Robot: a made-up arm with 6 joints. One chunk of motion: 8 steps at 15 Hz.
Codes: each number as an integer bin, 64 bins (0 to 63) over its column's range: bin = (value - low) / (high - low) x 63, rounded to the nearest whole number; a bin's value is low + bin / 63 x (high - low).
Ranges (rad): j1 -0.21..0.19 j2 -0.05..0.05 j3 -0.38..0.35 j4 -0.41..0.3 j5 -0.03..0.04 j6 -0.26..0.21
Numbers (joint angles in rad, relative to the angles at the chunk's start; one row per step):
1: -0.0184 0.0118 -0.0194 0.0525 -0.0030 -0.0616
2: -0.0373 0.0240 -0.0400 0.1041 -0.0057 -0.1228
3: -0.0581 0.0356 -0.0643 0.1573 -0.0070 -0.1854
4: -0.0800 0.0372 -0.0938 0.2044 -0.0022 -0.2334
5: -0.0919 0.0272 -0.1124 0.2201 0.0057 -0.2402
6: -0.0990 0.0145 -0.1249 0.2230 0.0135 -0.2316
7: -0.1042 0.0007 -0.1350 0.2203 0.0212 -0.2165
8: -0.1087 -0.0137 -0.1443 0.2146 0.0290 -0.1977
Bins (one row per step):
1: 30 39 31 41 24 27
2: 27 47 29 46 22 18
3: 24 54 27 50 21 10
4: 20 55 25 55 25 4
5: 19 49 23 56 32 3
6: 17 41 22 56 39 4
7: 17 32 21 56 46 6
8: 16 23 20 55 53 8

